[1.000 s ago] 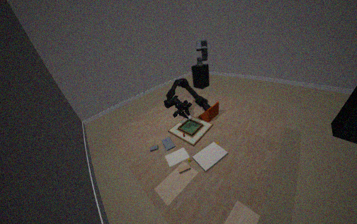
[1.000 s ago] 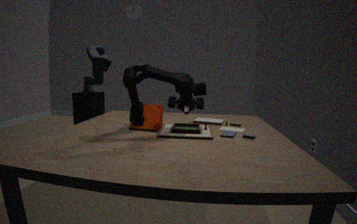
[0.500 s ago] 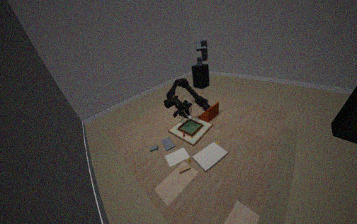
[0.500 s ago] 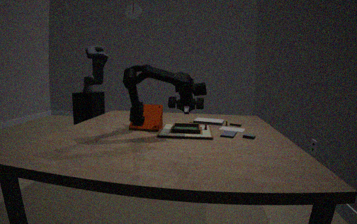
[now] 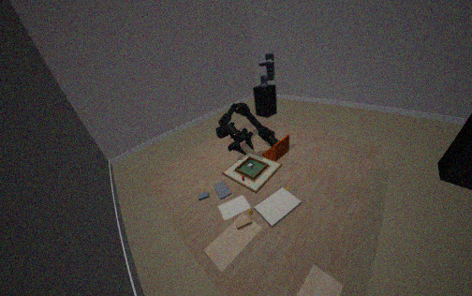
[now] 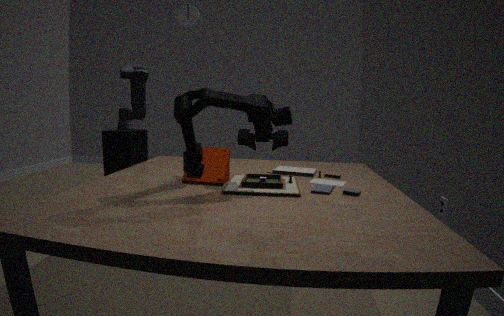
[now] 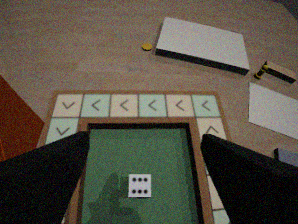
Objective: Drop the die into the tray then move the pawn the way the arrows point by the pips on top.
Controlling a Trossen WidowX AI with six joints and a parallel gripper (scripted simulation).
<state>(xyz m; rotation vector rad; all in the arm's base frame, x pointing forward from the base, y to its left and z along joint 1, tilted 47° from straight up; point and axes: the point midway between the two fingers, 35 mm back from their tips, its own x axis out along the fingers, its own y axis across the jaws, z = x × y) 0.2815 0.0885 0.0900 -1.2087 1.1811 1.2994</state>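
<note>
The red pawn is 12 cm below my gripper tip, 11 cm ahead of it and 3 cm to the left of it. Also, from my gripper tip: white die (11 cm below, 1 cm to the right); then green dice tray (14 cm below).
</note>
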